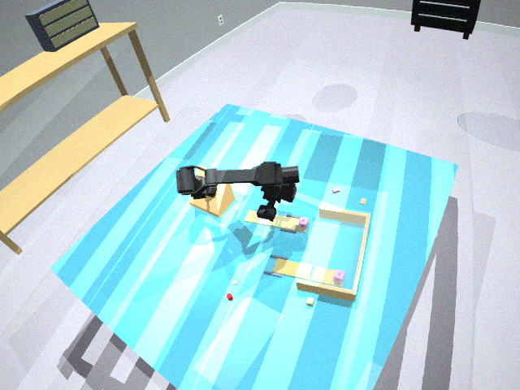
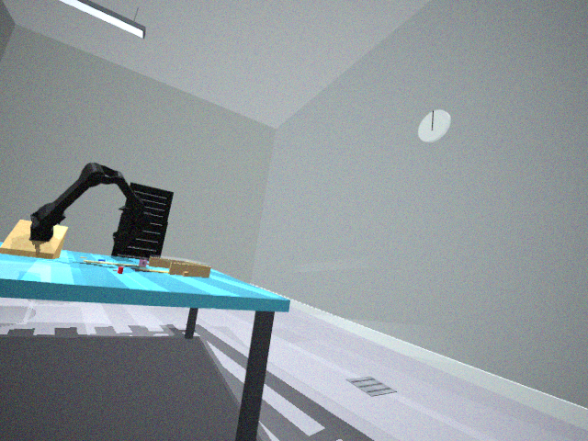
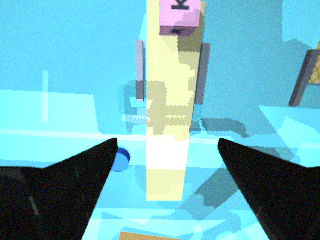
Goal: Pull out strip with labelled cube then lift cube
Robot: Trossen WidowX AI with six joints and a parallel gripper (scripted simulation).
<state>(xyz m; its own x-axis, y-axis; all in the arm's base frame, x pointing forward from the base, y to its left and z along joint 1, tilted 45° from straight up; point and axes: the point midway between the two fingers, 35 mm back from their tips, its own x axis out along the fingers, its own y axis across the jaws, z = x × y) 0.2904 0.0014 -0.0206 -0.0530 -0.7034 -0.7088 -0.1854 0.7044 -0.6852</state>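
Now: gripper tip 5 cm above the strip and 1 cm to the left of it. From my gripper tip the other things lie so: pink block: 23 cm to the left, 16 cm ahead, 5 cm below; then red block: 36 cm to the right, 4 cm below, 1 cm ahead; then blue disc: 6 cm behind, 5 cm to the left, 5 cm below.
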